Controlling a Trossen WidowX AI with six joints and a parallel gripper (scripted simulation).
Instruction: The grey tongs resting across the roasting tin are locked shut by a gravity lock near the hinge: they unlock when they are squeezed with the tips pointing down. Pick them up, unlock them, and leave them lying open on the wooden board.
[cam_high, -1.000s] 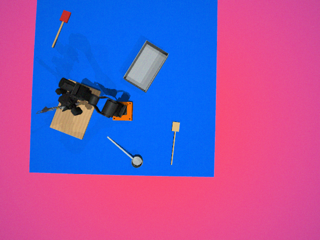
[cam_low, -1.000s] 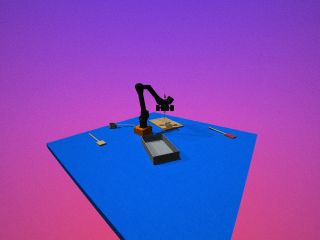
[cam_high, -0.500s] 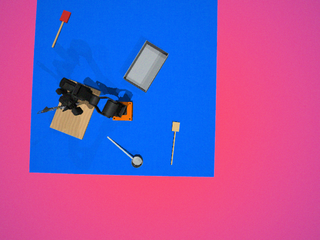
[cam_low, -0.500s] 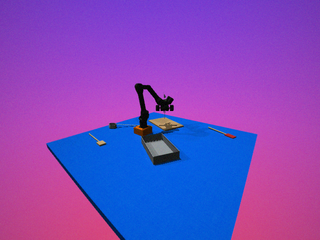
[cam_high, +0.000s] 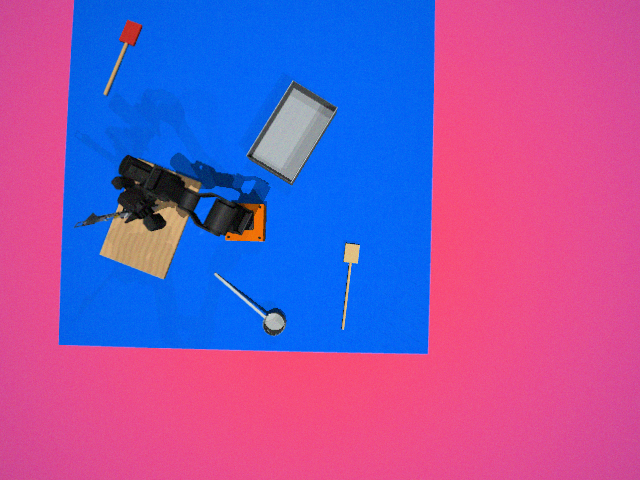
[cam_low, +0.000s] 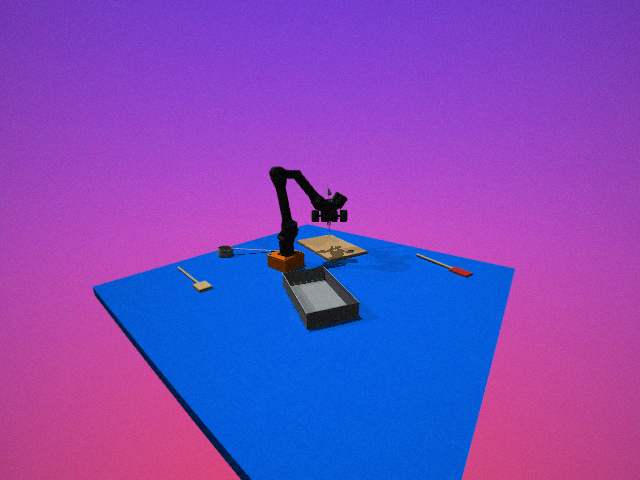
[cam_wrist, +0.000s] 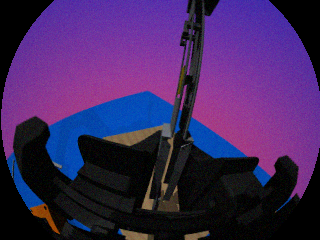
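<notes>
The wooden board is 20 mm ahead of my gripper tip, 10 mm to the right of it and 160 mm below it. Also, from my gripper tip: roasting tin: 310 mm ahead, 500 mm to the right, 140 mm below.
</notes>
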